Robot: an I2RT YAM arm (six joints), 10 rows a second.
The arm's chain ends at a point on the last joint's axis. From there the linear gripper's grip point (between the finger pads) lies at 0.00 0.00 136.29 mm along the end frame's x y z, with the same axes.
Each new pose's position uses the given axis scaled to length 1; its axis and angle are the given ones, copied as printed.
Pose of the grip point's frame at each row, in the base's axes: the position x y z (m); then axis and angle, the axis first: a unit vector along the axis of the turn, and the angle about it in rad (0 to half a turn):
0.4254 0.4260 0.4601 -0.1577 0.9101 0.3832 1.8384
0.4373 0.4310 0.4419 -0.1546 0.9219 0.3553 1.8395
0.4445 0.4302 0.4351 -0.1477 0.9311 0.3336 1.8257
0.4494 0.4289 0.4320 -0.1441 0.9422 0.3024 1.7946
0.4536 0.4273 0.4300 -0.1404 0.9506 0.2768 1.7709
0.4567 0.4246 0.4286 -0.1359 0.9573 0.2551 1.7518
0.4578 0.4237 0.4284 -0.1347 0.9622 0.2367 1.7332
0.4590 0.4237 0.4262 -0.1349 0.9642 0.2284 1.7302
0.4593 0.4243 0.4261 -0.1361 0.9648 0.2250 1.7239
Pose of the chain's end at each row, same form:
0.3162 0.3452 0.4708 -0.1577 0.9101 0.3832 1.8384
0.3256 0.3542 0.4563 -0.1546 0.9219 0.3553 1.8395
0.3301 0.3577 0.4505 -0.1477 0.9311 0.3336 1.8257
0.3314 0.3623 0.4470 -0.1441 0.9422 0.3024 1.7946
0.3330 0.3656 0.4446 -0.1404 0.9506 0.2768 1.7709
0.3339 0.3671 0.4427 -0.1359 0.9573 0.2551 1.7518
0.3334 0.3695 0.4416 -0.1347 0.9622 0.2367 1.7332
0.3341 0.3708 0.4396 -0.1349 0.9642 0.2284 1.7302
0.3342 0.3719 0.4389 -0.1361 0.9648 0.2250 1.7239

